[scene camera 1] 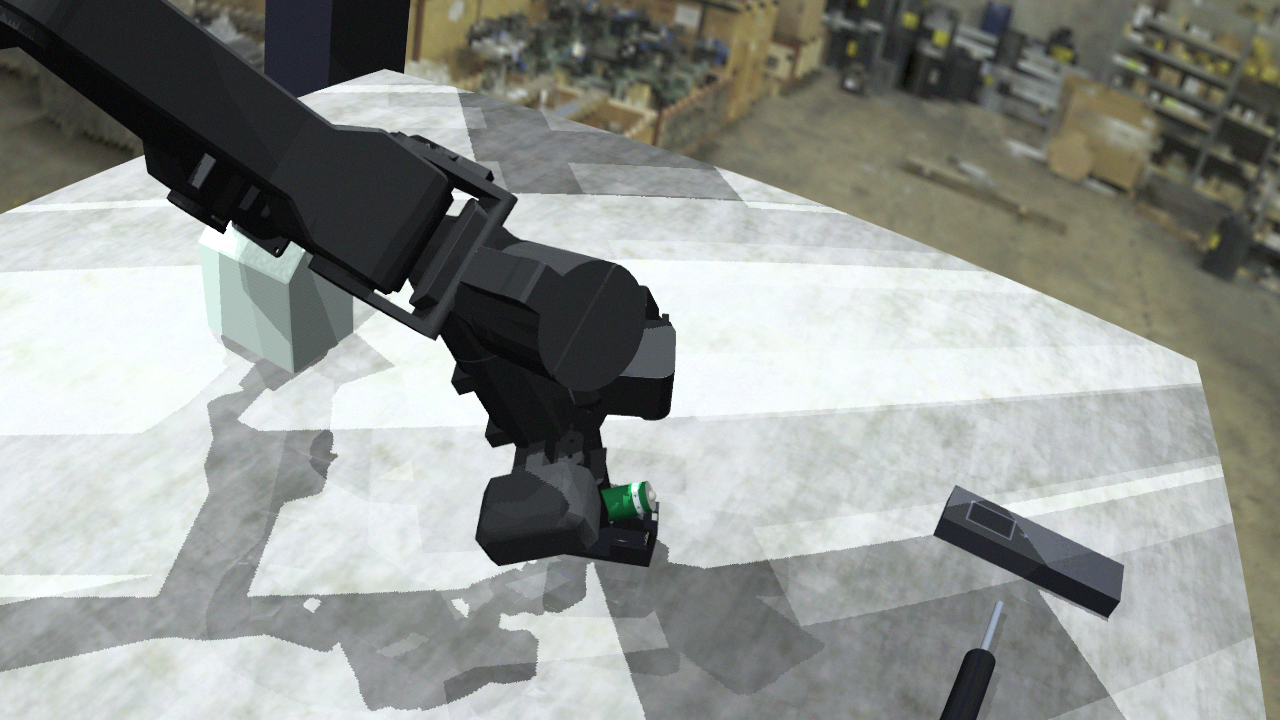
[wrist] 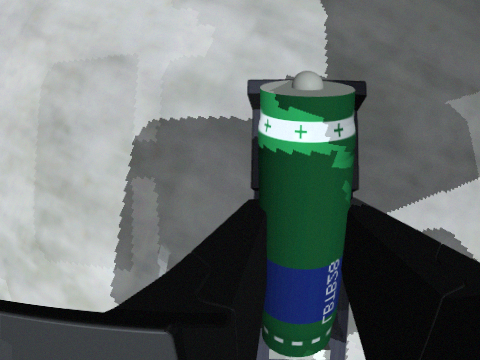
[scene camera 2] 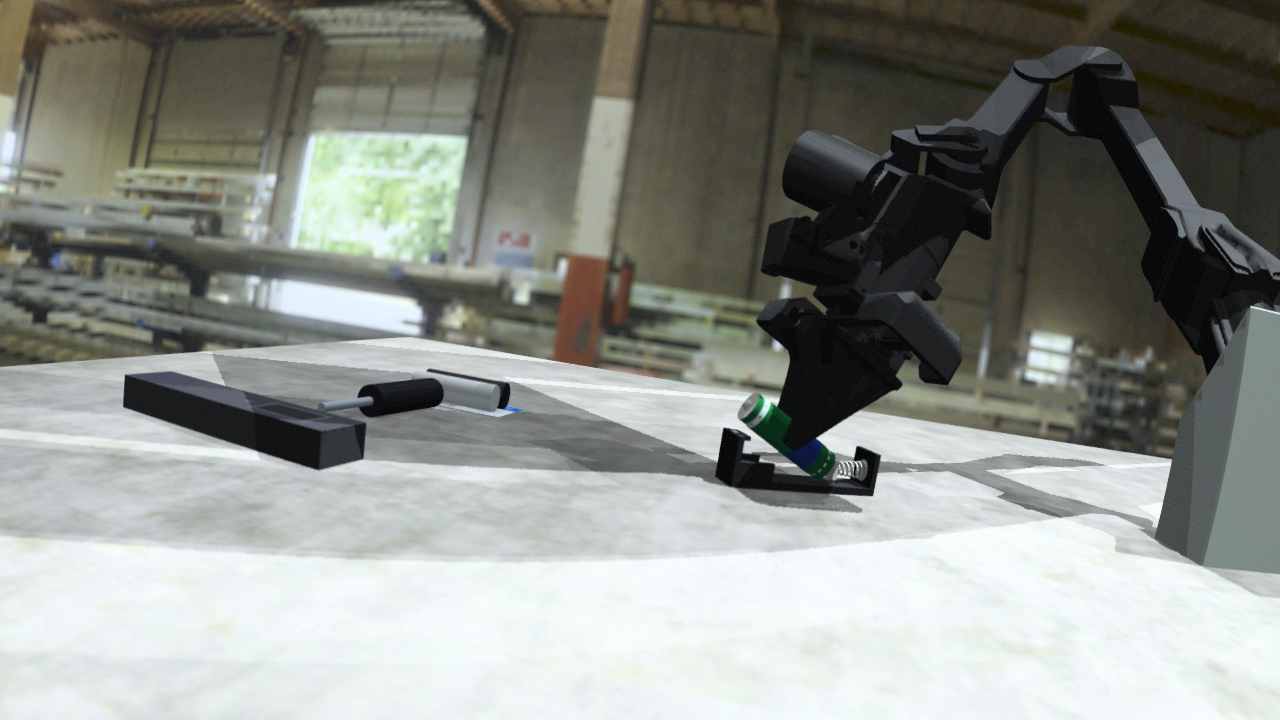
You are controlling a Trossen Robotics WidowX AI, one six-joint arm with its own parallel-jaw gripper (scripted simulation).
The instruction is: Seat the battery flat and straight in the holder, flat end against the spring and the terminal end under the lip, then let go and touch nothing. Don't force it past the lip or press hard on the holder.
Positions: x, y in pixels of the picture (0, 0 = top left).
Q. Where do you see a battery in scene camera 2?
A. At 761, 416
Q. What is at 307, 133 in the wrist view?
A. A battery.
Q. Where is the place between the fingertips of my gripper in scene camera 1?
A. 604, 513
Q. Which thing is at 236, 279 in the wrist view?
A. My gripper.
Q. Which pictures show my gripper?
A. Scene camera 1, the wrist view and scene camera 2: all of them.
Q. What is my gripper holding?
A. A battery.
